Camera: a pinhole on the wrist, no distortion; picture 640 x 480 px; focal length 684.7 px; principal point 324.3 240.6 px. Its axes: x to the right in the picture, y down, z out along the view. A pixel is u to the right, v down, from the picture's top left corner.
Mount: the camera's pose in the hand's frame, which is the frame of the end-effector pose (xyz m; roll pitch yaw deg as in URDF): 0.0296 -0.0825 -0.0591 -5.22 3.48 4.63
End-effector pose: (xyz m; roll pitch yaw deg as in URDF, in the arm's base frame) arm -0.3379 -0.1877 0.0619 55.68 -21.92 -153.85
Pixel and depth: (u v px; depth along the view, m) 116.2 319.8 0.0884
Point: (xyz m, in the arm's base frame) -0.3833 -0.1414 0.0292
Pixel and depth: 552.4 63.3 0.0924
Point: -0.4495 -0.1524 0.0315
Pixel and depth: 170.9 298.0 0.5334
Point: -0.3652 0.2333 0.2882
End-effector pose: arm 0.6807 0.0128 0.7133 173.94 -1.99 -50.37
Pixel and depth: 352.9 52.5 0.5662
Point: 0.8505 0.0042 0.1844
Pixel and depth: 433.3 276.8 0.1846
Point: 0.7572 -0.0174 0.5891
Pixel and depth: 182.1 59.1 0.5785
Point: 0.7647 0.1172 0.1579
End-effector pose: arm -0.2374 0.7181 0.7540 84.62 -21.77 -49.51
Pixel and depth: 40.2 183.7 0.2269
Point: -0.3887 0.6162 0.6699
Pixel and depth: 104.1 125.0 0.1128
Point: -0.2654 0.6500 0.6729
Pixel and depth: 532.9 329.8 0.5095
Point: -0.4579 0.3206 0.9089
